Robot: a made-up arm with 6 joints. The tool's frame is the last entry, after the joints.
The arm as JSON. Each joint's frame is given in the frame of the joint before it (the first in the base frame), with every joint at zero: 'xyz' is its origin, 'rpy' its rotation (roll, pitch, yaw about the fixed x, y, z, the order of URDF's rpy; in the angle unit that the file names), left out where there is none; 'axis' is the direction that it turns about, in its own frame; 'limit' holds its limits. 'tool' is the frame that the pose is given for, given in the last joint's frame.
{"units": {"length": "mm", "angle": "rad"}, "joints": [
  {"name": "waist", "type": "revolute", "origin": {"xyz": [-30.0, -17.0, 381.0]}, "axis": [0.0, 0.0, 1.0], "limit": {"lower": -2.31, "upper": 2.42}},
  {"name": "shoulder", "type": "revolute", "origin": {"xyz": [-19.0, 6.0, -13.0], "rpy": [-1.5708, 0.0, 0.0]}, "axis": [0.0, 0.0, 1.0], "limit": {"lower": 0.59, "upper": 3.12}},
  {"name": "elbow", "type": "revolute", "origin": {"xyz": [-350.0, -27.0, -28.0]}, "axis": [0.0, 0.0, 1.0], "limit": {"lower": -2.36, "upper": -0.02}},
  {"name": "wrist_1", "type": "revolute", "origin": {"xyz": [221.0, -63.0, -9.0], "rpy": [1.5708, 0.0, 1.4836]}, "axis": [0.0, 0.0, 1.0], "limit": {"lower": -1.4, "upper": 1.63}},
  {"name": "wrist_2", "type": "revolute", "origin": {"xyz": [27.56, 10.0, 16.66], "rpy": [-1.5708, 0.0, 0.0]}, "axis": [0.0, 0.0, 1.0], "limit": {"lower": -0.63, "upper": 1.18}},
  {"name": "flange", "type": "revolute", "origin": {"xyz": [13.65, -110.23, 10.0], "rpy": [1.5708, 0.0, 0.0]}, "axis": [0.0, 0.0, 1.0], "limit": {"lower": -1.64, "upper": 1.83}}
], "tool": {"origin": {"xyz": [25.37, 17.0, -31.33], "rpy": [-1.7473, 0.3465, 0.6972]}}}
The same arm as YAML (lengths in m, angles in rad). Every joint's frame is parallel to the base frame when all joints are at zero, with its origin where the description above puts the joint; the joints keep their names.
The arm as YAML. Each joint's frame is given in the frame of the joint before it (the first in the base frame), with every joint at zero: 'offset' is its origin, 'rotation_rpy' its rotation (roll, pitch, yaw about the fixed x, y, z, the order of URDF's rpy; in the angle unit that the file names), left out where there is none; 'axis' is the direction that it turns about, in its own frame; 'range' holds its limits. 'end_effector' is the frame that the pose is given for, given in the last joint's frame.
length_unit: m
angle_unit: rad
chain:
  - id: waist
    offset: [-0.03, -0.017, 0.381]
    axis: "+z"
    range: [-2.31, 2.42]
  - id: shoulder
    offset: [-0.019, 0.006, -0.013]
    axis: "+y"
    range: [0.59, 3.12]
  - id: elbow
    offset: [-0.35, -0.028, 0.027]
    axis: "+y"
    range: [-2.36, -0.02]
  - id: wrist_1
    offset: [0.221, -0.009, 0.063]
    axis: [0.9962, 0.0, 0.0871]
    range: [-1.4, 1.63]
  - id: wrist_2
    offset: [0.019, 0.01, -0.026]
    axis: "+y"
    range: [-0.63, 1.18]
  - id: flange
    offset: [0.111, 0.01, -0.004]
    axis: [0.9962, 0.0, 0.0871]
    range: [-1.64, 1.83]
end_effector:
  offset: [-0.029, 0.017, -0.028]
  rotation_rpy: [0.0941, 0.8449, 1.9988]

